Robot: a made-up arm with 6 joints.
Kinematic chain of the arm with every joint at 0, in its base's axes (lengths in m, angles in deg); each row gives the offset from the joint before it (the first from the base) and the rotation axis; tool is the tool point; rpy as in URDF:
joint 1: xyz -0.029 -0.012 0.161 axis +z
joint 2: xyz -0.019 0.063 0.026 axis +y
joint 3: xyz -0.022 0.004 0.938 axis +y
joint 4: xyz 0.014 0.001 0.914 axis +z
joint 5: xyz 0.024 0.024 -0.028 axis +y
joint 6: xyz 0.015 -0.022 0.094 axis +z
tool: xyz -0.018 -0.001 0 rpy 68.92 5.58 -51.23
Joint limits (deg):
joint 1: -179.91..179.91
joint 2: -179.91..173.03
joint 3: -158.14..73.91
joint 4: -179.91..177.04
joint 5: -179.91..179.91
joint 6: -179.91..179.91
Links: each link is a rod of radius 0.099 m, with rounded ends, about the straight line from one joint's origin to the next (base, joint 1, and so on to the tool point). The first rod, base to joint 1, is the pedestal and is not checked.
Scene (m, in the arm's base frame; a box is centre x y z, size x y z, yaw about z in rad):
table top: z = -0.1
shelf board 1: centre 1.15 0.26 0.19 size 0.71 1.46 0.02 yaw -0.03
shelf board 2: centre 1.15 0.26 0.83 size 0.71 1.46 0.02 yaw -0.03
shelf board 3: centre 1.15 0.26 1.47 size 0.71 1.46 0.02 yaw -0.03
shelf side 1: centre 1.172 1 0.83 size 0.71 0.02 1.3 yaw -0.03
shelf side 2: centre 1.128 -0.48 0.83 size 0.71 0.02 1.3 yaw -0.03
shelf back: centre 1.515 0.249 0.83 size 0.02 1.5 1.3 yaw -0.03
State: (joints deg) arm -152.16 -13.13 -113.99 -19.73 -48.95 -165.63
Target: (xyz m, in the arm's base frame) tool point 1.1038 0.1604 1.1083
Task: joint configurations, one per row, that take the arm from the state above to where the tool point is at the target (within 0.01 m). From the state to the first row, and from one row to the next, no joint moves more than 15 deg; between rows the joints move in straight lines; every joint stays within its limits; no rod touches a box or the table.
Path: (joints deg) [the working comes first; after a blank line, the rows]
Joints at the target: -167.24 -7.79 -82.38 -20.44 -45.26 -165.41
Straight joint move there: touches shelf board 2.

1: -143.72 -3.19 -124.82 -19.15 -50.51 -165.84
2: -135.28 6.74 -135.65 -18.56 -52.06 -166.04
3: -145.06 15.55 -123.04 -18.96 -50.89 -165.88
4: -154.84 24.36 -110.42 -19.36 -49.72 -165.72
5: -158.97 13.64 -101.08 -19.72 -48.23 -165.62
6: -163.11 2.93 -91.73 -20.08 -46.75 -165.51
7: -167.24 -7.79 -82.38 -20.44 -45.26 -165.41

